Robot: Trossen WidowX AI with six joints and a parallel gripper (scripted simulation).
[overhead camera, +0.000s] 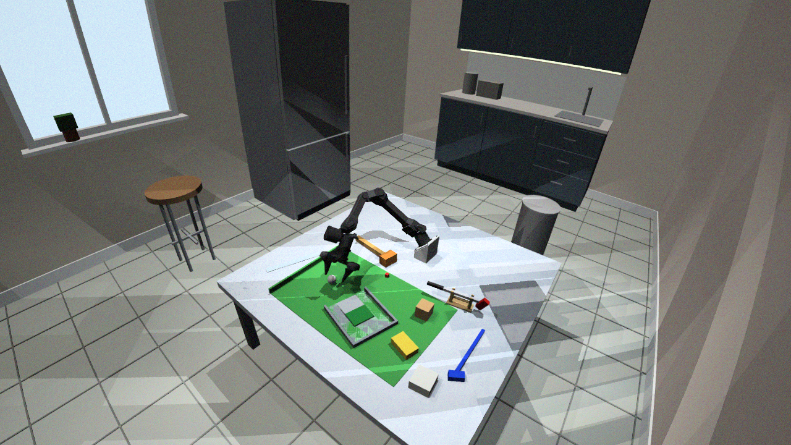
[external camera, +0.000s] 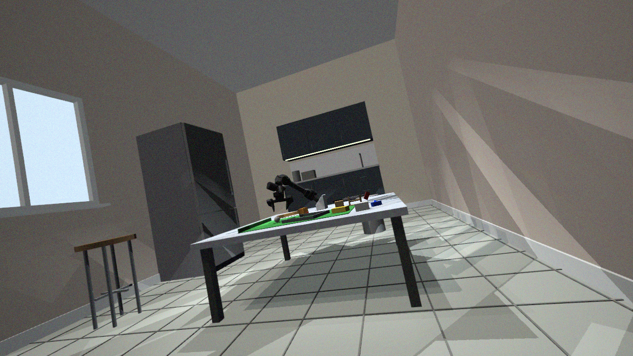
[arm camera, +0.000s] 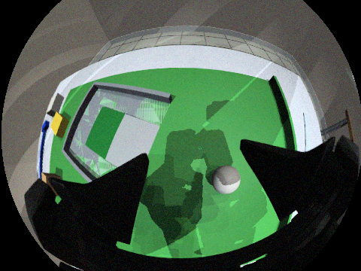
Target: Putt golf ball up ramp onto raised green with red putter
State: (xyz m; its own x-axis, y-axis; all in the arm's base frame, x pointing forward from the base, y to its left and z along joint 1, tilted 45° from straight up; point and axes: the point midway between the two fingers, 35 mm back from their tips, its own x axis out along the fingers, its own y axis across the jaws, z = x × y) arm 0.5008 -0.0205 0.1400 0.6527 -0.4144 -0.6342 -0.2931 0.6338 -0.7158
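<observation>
My gripper tip is 250 mm past the small red marker, 90 mm to the right of it and 70 mm above it. Round my gripper tip: brown cube 190 mm behind, 380 mm to the left, 50 mm below; white golf ball 30 mm behind, 60 mm to the right, 60 mm below; yellow block 440 mm to the left, 70 mm below.
</observation>
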